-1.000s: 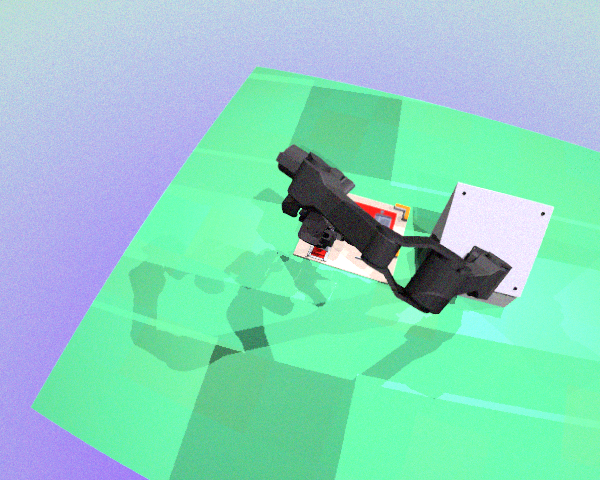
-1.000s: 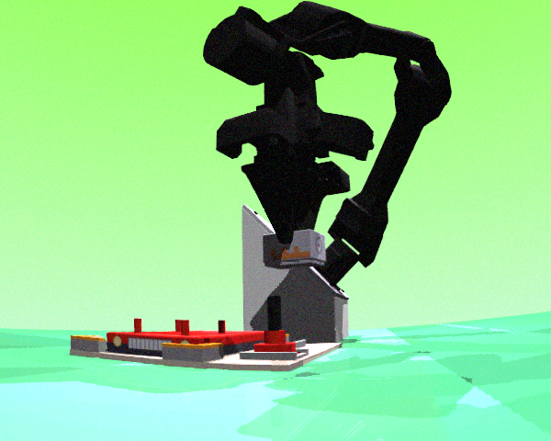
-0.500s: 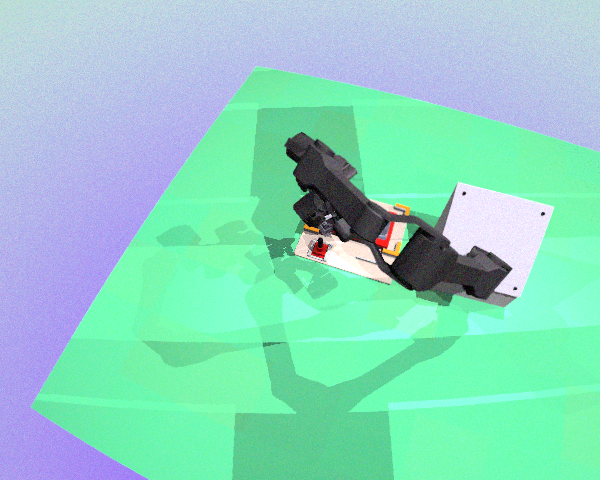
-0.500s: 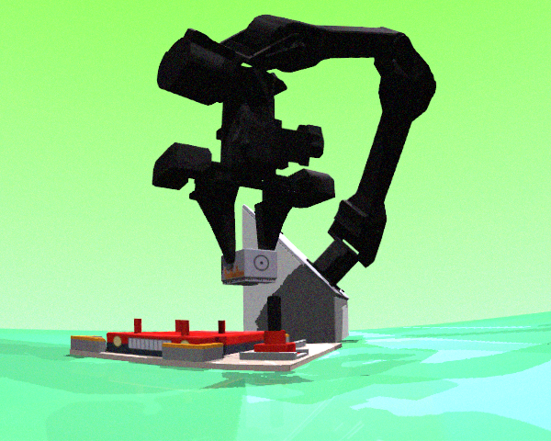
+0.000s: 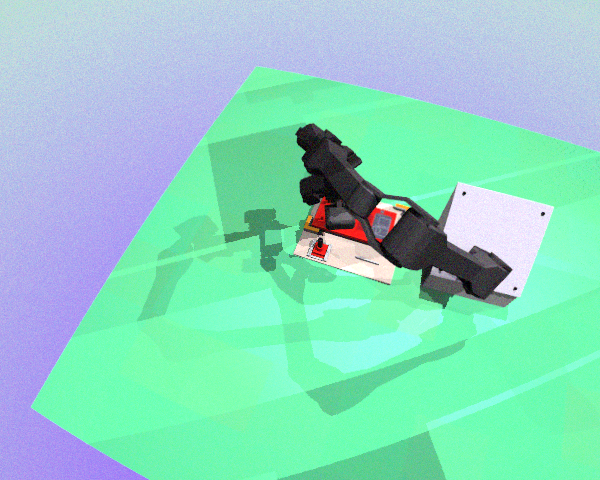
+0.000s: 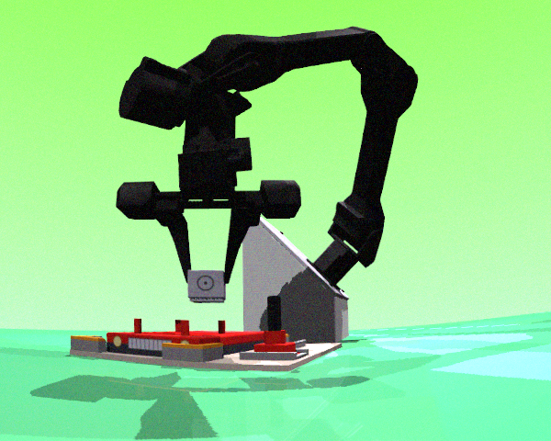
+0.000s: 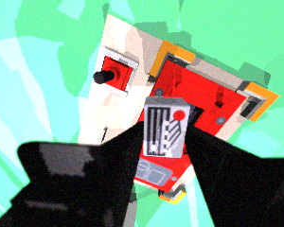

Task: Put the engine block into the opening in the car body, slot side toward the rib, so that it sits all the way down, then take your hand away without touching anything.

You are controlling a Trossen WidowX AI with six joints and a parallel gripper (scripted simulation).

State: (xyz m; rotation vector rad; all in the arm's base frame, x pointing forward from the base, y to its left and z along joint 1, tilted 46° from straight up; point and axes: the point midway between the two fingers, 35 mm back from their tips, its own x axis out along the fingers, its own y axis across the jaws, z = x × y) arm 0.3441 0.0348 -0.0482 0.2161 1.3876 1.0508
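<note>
The pale base plate is 40 mm behind my gripper tip, 30 mm to the right of it and 70 mm below it. From my gripper tip the other things lie so: grey engine block 10 mm below.
</note>
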